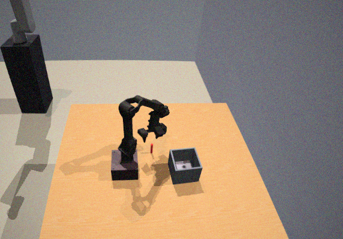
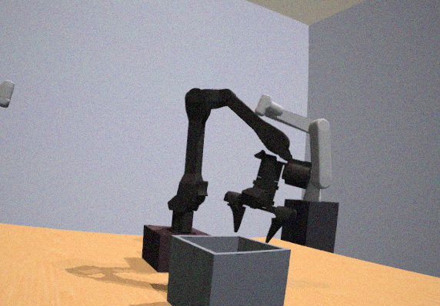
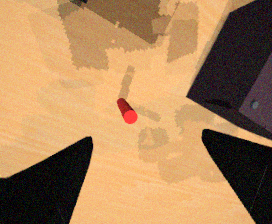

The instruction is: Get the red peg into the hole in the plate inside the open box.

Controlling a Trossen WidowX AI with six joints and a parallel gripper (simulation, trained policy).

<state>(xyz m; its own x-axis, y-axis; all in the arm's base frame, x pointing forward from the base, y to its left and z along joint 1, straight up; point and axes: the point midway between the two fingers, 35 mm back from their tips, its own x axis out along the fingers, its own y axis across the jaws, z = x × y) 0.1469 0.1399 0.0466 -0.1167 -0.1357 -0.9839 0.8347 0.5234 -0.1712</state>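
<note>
Now: the red peg 70 mm below my gripper tip and 10 mm ahead of it. From my gripper tip the other things lie so: light plate 200 mm ahead, 170 mm to the right, 70 mm below.
</note>
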